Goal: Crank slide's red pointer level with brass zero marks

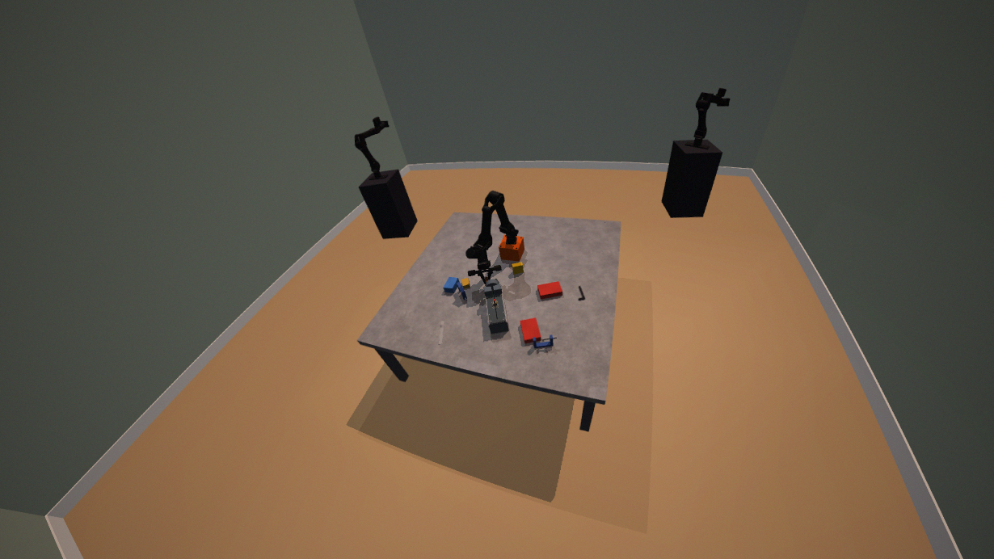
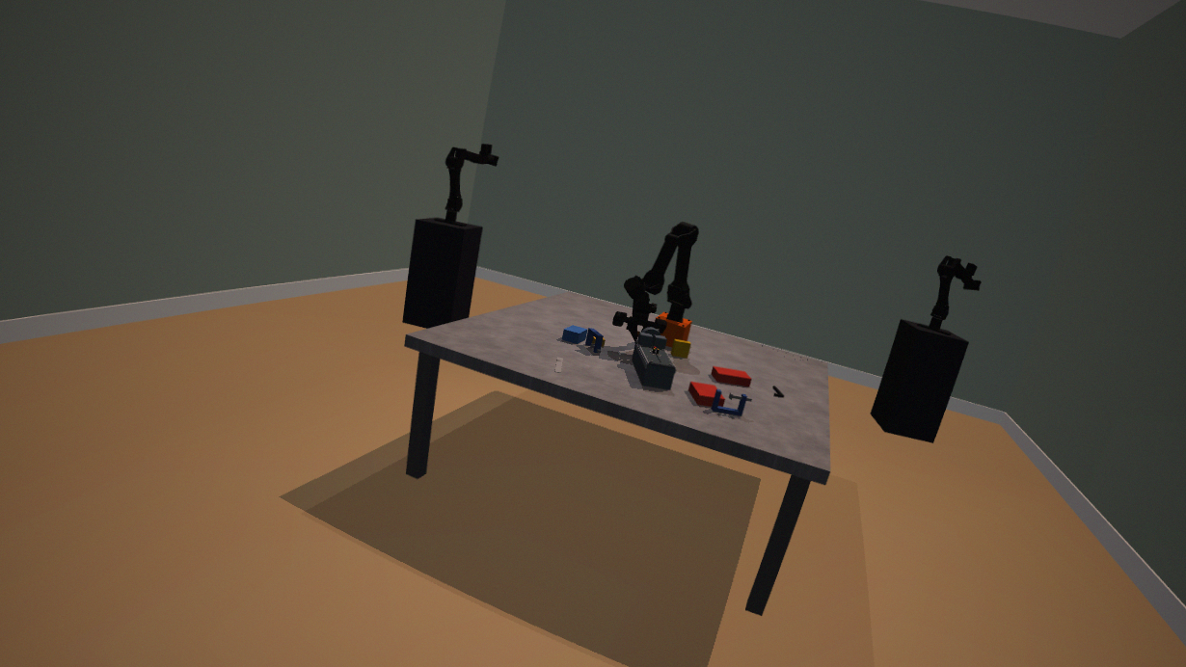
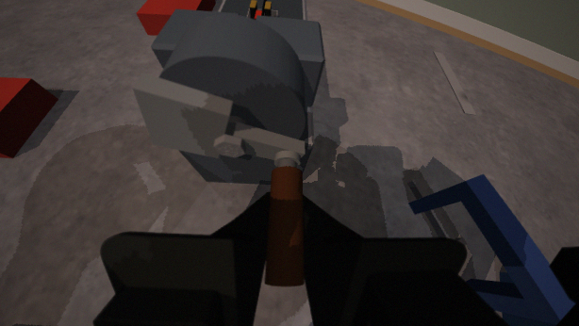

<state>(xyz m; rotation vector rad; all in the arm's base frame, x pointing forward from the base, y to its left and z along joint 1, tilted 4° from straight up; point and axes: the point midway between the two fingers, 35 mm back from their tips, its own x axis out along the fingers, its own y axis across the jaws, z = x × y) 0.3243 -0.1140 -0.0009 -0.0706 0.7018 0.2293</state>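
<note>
My gripper tip is 20 mm past the brown crank handle and 20 mm below it. Also, from my gripper tip: yellow cube 170 mm behind, 150 mm to the left, 30 mm below; then red pointer 140 mm ahead, 60 mm to the left, 30 mm above; then blue block 50 mm behind, 230 mm to the right, 30 mm below.
</note>
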